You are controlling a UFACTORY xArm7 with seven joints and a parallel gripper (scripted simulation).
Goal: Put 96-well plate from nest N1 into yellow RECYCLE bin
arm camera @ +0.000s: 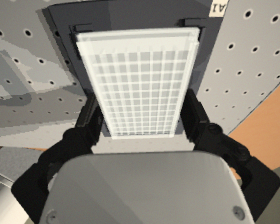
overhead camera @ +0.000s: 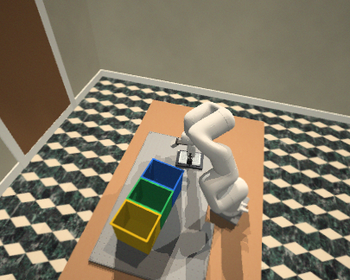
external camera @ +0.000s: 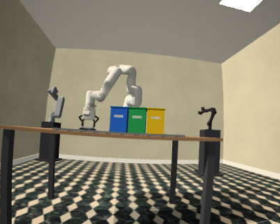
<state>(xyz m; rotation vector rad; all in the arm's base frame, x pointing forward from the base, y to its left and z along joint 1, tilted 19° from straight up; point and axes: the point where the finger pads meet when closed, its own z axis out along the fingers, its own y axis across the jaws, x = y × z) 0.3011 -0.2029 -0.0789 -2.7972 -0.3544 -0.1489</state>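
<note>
The dark plate nest lies 2 cm below my hand. Also, from my hand: blue bin (27 cm to the left, 6 cm above, 5 cm ahead); then white 96-well plate (1 cm below); then green bin (40 cm to the left, 6 cm above, 5 cm ahead).
</note>
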